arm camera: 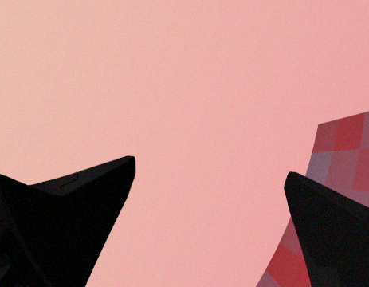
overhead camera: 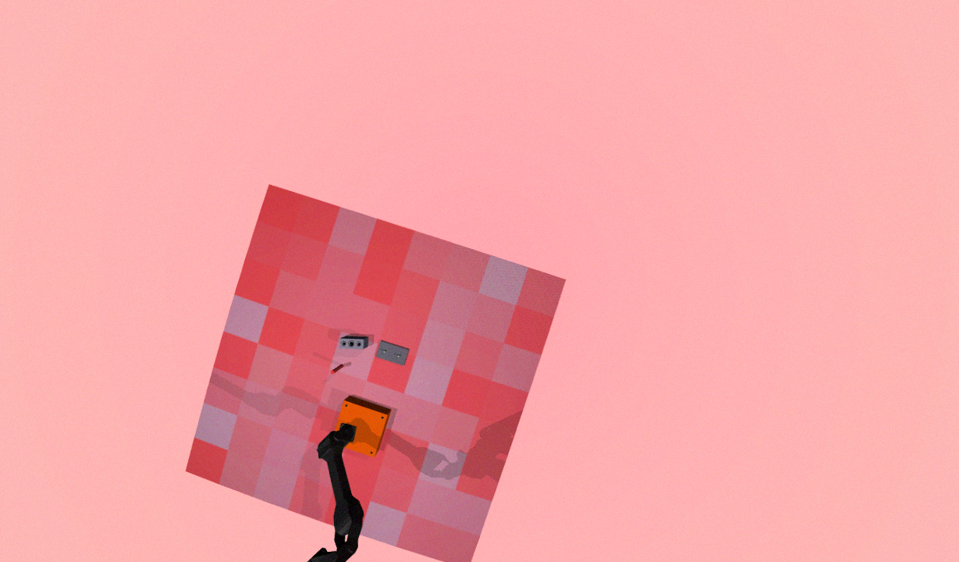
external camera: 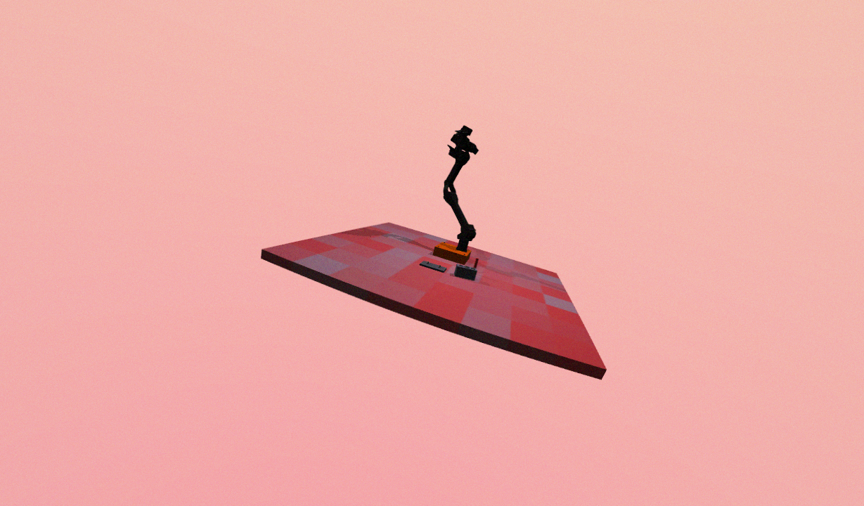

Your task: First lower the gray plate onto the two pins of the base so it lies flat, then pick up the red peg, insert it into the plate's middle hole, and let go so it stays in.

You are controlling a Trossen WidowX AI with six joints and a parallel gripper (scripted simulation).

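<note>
My gripper tip is now 600 mm above the gray plate, 260 mm to the right of it and 260 mm short of it. Round my gripper tip: base 630 mm below, 250 mm ahead, 110 mm to the left; red peg 600 mm below, 300 mm to the left, 140 mm ahead.
</note>
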